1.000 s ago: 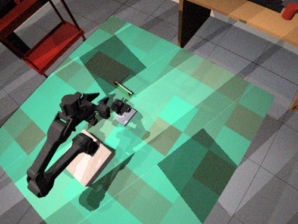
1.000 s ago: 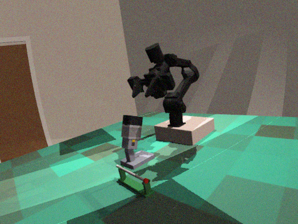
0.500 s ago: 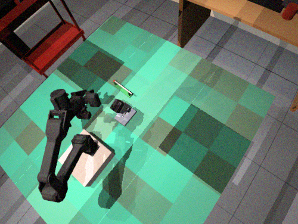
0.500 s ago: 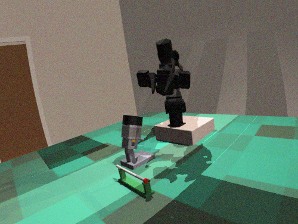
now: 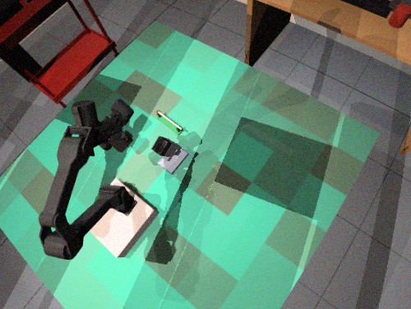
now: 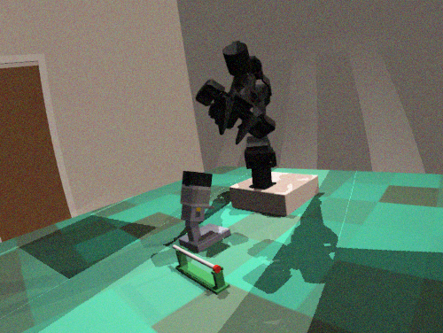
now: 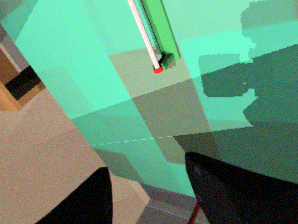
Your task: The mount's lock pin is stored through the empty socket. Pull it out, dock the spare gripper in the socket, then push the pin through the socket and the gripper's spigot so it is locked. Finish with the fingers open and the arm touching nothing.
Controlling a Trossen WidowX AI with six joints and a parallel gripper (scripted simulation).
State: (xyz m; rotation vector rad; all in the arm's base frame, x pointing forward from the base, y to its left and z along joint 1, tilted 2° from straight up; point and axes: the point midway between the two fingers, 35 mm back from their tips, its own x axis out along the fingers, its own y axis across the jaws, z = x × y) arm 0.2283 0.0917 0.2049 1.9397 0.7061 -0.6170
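Now: gripper tip 23 cm above the green pin rest, 14 cm short of it and 1 cm to the left of it. Also, from my gripper tip: grey mount: 20 cm below, 12 cm to the right, 2 cm ahead; spare gripper: 13 cm below, 12 cm to the right, 1 cm ahead.
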